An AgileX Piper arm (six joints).
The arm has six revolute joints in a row. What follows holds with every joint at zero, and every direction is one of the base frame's.
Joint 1 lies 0.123 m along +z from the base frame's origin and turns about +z.
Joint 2 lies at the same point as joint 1 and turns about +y.
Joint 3 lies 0.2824 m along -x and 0.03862 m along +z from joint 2 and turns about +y.
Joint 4 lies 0.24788 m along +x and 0.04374 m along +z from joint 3 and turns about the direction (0.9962, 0, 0.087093).
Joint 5 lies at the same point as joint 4 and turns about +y.
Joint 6 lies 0.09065 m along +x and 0.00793 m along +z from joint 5 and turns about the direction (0.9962, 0, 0.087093).
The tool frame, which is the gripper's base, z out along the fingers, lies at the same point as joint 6; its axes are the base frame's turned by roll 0, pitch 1.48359 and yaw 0 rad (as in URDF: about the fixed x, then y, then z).
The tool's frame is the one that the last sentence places.
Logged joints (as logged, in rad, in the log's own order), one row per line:
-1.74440, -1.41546, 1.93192, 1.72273, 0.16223, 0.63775
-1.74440, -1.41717, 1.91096, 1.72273, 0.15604, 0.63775
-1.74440, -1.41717, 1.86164, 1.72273, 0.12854, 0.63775
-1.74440, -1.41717, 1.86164, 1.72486, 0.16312, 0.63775
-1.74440, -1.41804, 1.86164, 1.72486, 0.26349, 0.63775
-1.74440, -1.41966, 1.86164, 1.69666, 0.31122, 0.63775
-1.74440, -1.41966, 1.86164, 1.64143, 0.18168, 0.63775
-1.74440, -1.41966, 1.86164, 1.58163, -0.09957, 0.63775
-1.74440, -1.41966, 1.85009, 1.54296, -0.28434, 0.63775
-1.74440, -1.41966, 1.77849, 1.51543, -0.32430, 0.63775
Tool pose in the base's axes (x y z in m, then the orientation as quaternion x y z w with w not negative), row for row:
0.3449, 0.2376, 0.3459, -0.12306, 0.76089, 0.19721, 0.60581
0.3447, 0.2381, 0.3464, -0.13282, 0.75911, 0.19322, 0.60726
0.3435, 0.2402, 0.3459, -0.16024, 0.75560, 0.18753, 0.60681
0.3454, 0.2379, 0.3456, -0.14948, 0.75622, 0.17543, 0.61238
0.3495, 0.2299, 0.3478, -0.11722, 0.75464, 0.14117, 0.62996
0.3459, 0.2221, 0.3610, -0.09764, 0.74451, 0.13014, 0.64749
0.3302, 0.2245, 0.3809, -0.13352, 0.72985, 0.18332, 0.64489
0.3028, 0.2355, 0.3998, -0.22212, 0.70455, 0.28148, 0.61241
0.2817, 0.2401, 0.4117, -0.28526, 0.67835, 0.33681, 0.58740
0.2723, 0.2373, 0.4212, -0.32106, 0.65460, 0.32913, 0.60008
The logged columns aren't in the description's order. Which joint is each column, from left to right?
Columns, left to right: joint 4, joint 3, joint 6, joint 2, joint 5, joint 1.
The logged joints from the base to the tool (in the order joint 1, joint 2, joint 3, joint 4, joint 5, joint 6), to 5 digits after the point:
0.63775, 1.72273, -1.41546, -1.74440, 0.16223, 1.93192
0.63775, 1.72273, -1.41717, -1.74440, 0.15604, 1.91096
0.63775, 1.72273, -1.41717, -1.74440, 0.12854, 1.86164
0.63775, 1.72486, -1.41717, -1.74440, 0.16312, 1.86164
0.63775, 1.72486, -1.41804, -1.74440, 0.26349, 1.86164
0.63775, 1.69666, -1.41966, -1.74440, 0.31122, 1.86164
0.63775, 1.64143, -1.41966, -1.74440, 0.18168, 1.86164
0.63775, 1.58163, -1.41966, -1.74440, -0.09957, 1.86164
0.63775, 1.54296, -1.41966, -1.74440, -0.28434, 1.85009
0.63775, 1.51543, -1.41966, -1.74440, -0.32430, 1.77849

